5 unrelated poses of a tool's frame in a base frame.
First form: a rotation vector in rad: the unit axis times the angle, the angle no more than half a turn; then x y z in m.
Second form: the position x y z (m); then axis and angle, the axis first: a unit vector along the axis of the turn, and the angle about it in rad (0 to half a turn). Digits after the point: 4 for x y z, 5 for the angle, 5 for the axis.
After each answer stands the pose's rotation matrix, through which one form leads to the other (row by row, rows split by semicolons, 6 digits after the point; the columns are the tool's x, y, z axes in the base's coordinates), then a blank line. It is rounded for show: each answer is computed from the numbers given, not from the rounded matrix.
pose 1, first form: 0.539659, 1.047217, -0.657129, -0.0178, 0.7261, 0.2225
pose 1, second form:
-0.0178, 0.7261, 0.2225, 0.40005, 0.77631, -0.48713, 1.34897
0.344845 0.717435 0.605284; -0.232962 0.690078 -0.685216; -0.909291 0.095285 0.405105

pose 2, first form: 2.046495, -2.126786, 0.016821, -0.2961, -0.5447, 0.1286
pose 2, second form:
-0.2961, -0.5447, 0.1286, 0.69336, -0.72057, 0.00570, 2.95155
-0.029147 -0.991309 -0.128284; -0.989156 0.047087 -0.139116; 0.143948 0.122838 -0.981932

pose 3, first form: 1.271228, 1.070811, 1.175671, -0.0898, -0.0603, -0.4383
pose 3, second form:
-0.0898, -0.0603, -0.4383, 0.62441, 0.52597, 0.57747, 2.03589
0.116244 -0.040416 0.992398; 0.991848 -0.047793 -0.118126; 0.052203 0.998039 0.034531

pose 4, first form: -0.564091, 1.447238, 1.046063, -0.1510, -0.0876, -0.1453
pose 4, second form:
-0.1510, -0.0876, -0.1453, -0.30122, 0.77281, 0.55859, 1.87268
-0.179612 -0.835330 0.519580; 0.231328 0.477494 0.847636; -0.956152 0.272439 0.107472

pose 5, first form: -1.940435, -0.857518, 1.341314, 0.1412, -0.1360, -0.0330
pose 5, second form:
0.1412, -0.1360, -0.0330, -0.77310, -0.34165, 0.53440, 2.50993
0.273005 0.161739 -0.948319; 0.792855 -0.596120 0.126579; -0.544839 -0.786436 -0.290979

